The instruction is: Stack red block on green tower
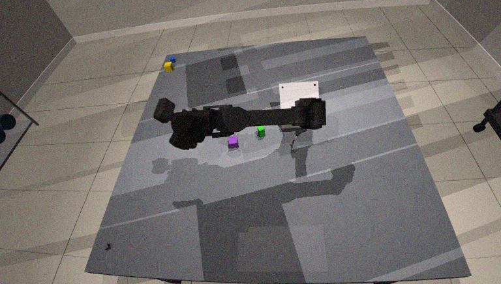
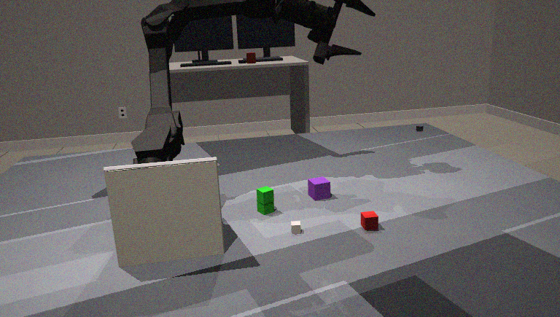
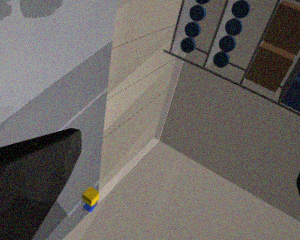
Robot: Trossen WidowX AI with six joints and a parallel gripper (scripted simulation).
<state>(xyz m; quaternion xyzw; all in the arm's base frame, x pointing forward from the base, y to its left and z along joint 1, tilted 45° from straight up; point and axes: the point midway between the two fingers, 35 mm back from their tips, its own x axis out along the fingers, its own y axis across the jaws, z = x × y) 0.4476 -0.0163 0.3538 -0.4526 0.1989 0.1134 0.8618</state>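
Right now the red block is 310 mm below my gripper tip, 290 mm to the right of it and 110 mm behind it. The rest, counted from my gripper tip: yellow block: 730 mm to the right, 300 mm below, 280 mm ahead; then purple block: 310 mm below, 160 mm behind, 120 mm to the right; then small white block: 320 mm below, 270 mm to the right, 250 mm behind.
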